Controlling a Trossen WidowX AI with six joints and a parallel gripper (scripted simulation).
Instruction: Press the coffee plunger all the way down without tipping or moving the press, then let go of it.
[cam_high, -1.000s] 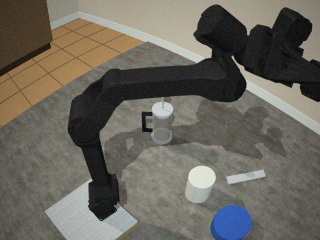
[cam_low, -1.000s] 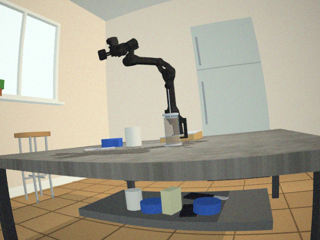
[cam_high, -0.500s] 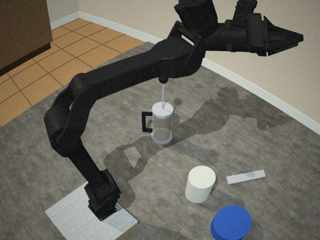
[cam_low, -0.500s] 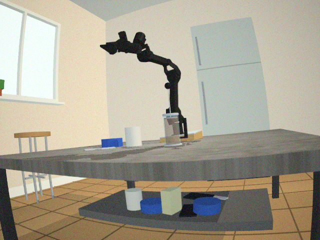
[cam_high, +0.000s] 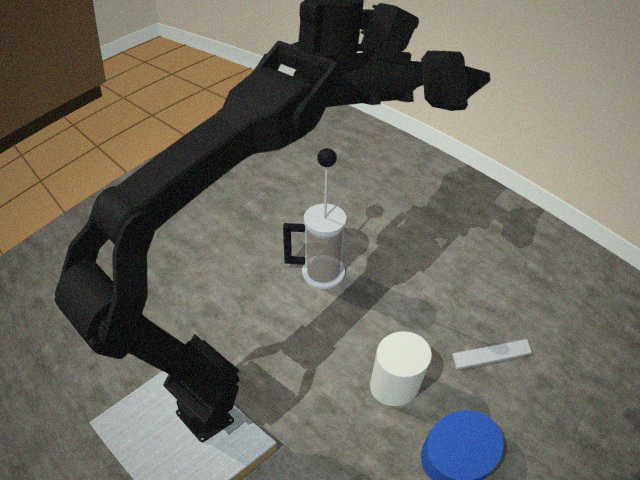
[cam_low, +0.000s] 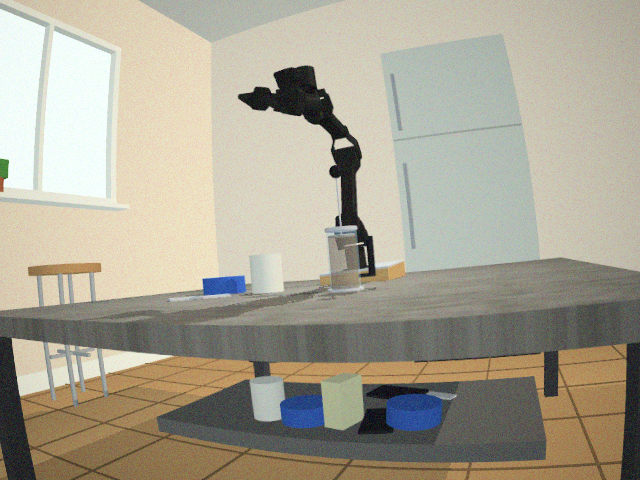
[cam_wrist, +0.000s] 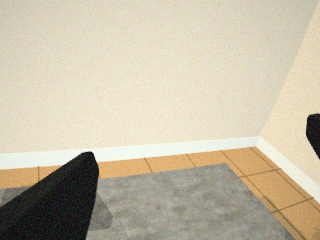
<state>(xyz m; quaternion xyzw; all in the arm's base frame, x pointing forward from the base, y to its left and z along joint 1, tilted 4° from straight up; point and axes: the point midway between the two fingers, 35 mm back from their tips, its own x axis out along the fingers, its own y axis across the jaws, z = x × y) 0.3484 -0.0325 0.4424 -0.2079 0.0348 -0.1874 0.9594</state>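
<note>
Now: the glass coffee press 70 mm behind my gripper tip, 190 mm to the left of it and 330 mm below it.
</note>
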